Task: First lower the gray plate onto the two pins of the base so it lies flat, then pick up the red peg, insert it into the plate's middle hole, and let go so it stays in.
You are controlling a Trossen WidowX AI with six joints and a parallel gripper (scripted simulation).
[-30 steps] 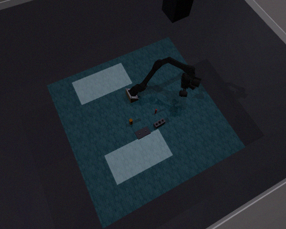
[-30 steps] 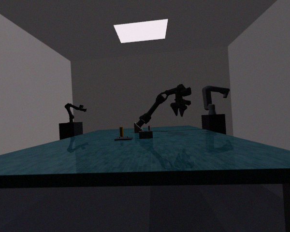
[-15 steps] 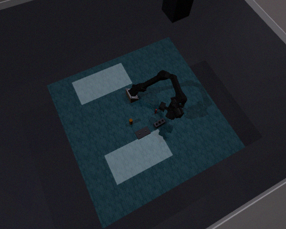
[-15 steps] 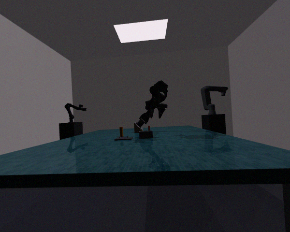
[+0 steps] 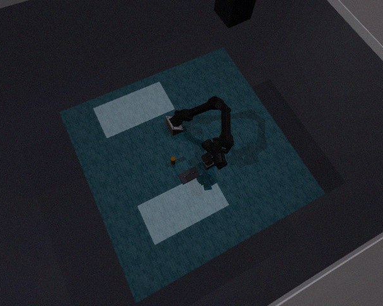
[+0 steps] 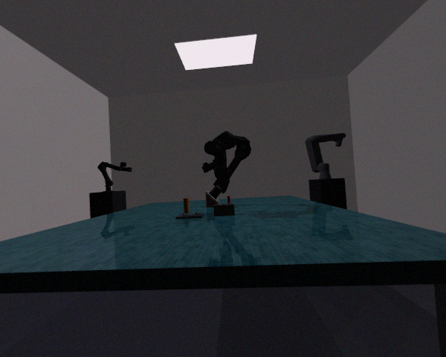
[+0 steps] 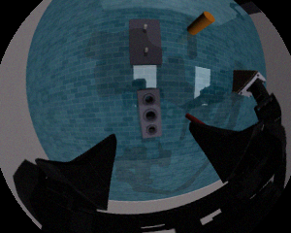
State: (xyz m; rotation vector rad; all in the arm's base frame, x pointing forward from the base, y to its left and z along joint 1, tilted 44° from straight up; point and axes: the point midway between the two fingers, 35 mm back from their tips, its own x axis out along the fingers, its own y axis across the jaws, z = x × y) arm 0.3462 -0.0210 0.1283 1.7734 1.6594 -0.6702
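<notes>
My gripper tip is 8 cm above the gray plate. Also, from my gripper tip: dark flat base 1 cm behind, 16 cm to the right, 11 cm below; red peg 11 cm behind, 3 cm to the left, 8 cm below; orange cylinder 13 cm behind, 20 cm to the right, 8 cm below.
</notes>
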